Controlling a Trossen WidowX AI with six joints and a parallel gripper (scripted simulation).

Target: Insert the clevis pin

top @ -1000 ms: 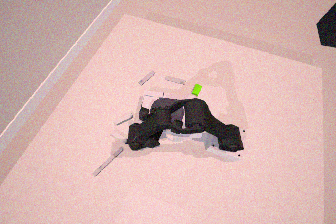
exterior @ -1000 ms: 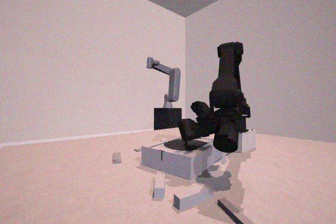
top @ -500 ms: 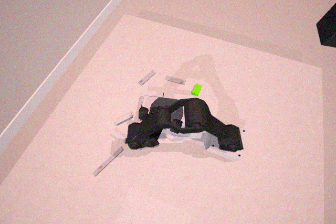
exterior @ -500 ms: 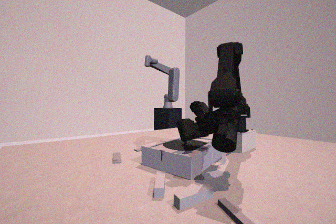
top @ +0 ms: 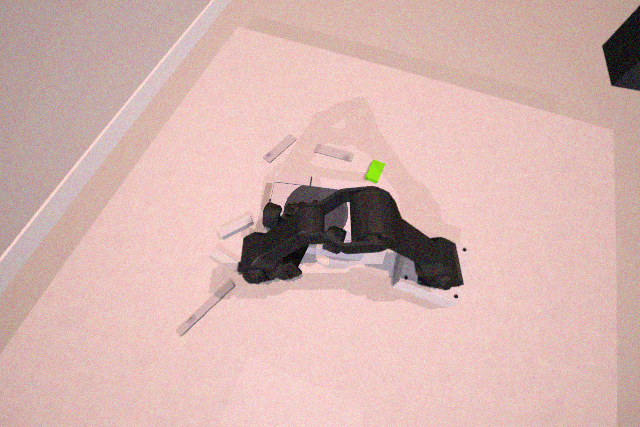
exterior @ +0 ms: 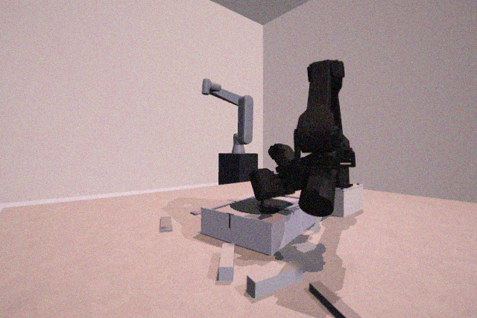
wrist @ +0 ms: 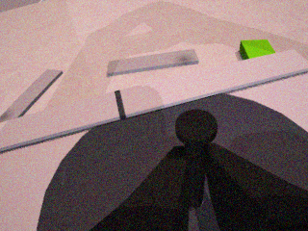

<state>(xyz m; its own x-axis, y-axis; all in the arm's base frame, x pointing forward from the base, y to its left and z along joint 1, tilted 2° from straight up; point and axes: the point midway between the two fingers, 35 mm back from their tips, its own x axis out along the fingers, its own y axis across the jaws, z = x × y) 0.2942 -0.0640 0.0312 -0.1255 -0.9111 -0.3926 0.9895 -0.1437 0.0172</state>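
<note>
Right now my gripper tip is 1 cm above the steel pin. From my gripper tip the other things lie so: green block: 17 cm to the right, 13 cm behind, 8 cm below; rimmed tray: 4 cm below; dark disc: 3 cm below.
</note>
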